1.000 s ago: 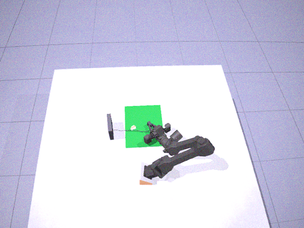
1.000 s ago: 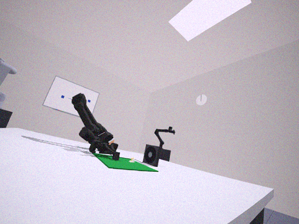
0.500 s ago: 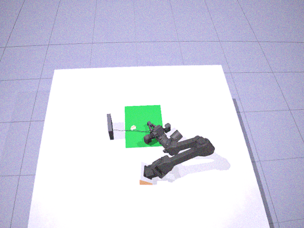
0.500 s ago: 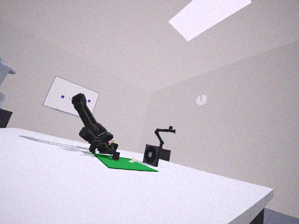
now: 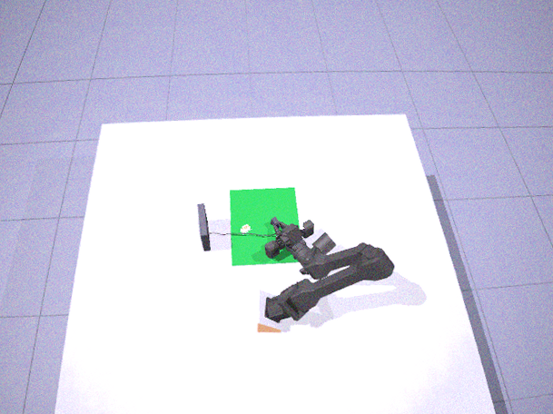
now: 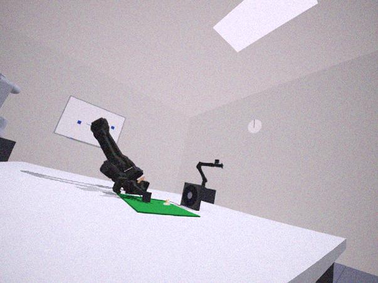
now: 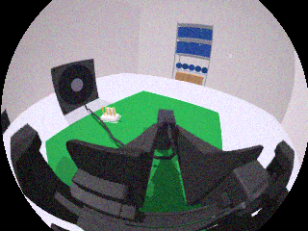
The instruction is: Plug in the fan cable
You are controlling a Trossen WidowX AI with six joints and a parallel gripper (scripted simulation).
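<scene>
Right now my gripper tip is 10 mm above the dark plug. Round my gripper tip: black fan: 50 mm behind, 230 mm to the left, 30 mm above; then four-pin header: 20 mm behind, 110 mm to the left, 30 mm below; then green board: 10 mm ahead, 40 mm to the left, 50 mm below.
</scene>
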